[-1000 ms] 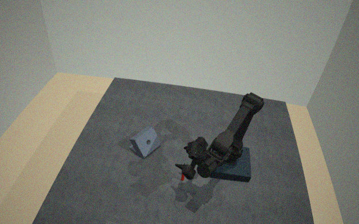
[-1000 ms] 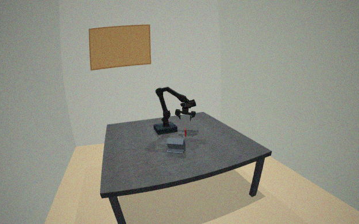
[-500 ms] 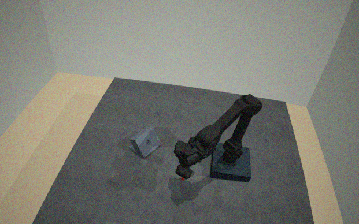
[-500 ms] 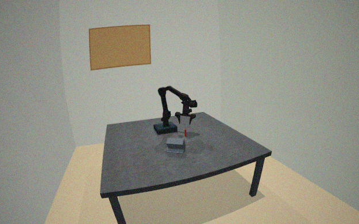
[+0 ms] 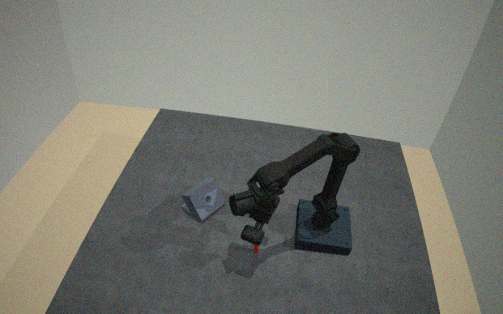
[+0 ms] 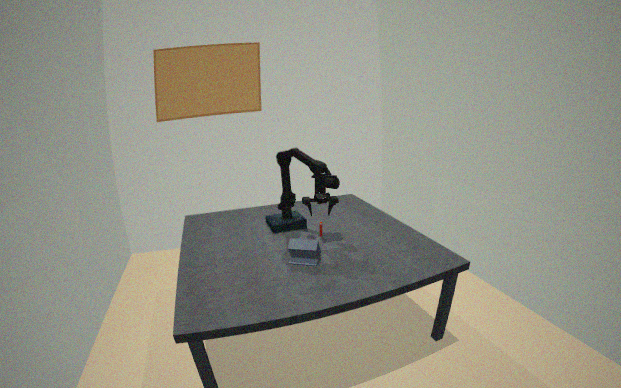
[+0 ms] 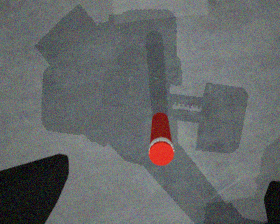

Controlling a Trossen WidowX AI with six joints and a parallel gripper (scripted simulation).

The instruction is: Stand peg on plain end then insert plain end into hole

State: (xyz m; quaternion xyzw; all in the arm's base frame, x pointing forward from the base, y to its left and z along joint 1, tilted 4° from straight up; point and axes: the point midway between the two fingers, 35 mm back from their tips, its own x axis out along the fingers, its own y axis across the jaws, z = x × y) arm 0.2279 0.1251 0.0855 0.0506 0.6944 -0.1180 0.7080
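The red peg is 60 mm below my gripper tip. Also, from my gripper tip: sloped panel 220 mm ahead, 160 mm to the right, 70 mm below.
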